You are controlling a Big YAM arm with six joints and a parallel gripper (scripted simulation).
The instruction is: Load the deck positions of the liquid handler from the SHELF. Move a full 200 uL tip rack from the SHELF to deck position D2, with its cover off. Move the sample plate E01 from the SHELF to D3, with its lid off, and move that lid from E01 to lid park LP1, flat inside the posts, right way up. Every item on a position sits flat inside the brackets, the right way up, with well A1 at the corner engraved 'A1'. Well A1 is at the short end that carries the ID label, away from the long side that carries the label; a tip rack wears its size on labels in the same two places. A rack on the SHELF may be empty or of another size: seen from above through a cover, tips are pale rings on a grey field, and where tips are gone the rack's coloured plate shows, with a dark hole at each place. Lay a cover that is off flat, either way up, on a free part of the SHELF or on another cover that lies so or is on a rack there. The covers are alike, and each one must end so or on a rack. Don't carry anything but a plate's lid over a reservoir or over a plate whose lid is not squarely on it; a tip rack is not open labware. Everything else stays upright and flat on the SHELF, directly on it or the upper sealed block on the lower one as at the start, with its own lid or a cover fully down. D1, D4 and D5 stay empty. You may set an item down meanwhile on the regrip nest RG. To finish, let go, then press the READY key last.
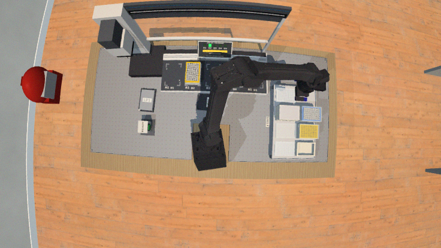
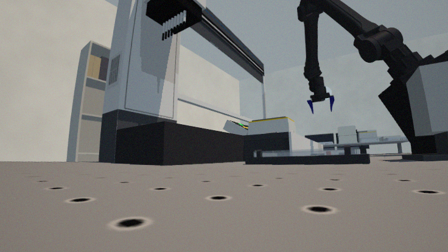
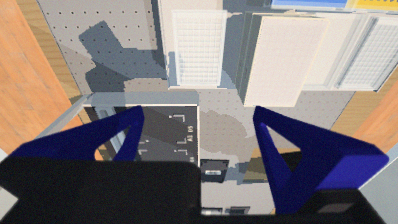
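Right now my hand is 18 cm above the sample plate. Round my hand: shelf 19 cm below, 17 cm behind, 6 cm to the right; then white sealed block 13 cm below, 11 cm behind, 1 cm to the left; then clear tip rack cover 22 cm behind, 17 cm below, 1 cm to the left.
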